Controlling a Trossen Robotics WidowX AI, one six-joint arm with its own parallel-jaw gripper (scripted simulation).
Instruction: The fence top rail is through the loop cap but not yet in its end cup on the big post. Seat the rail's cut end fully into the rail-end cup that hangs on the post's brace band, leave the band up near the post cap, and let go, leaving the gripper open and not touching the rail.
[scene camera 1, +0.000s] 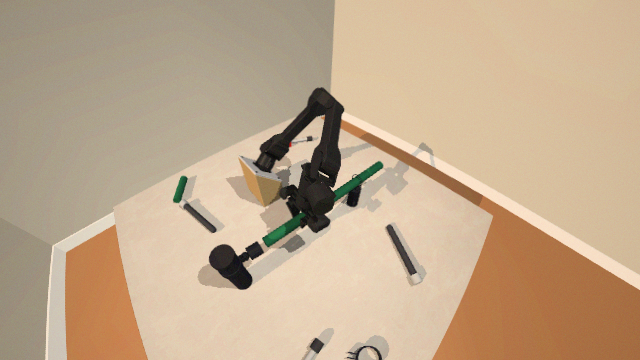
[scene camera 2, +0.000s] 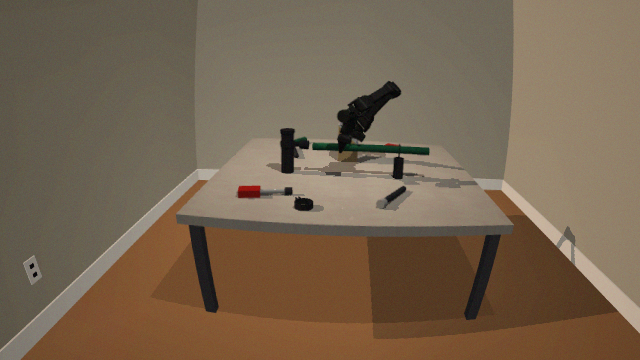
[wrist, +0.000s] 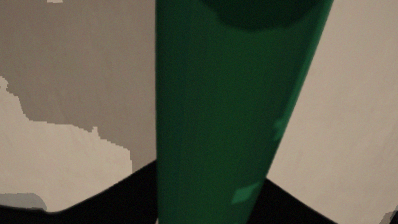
Scene:
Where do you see my gripper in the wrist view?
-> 202, 168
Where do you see a green rail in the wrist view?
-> At 225, 85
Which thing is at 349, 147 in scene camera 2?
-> A green rail.

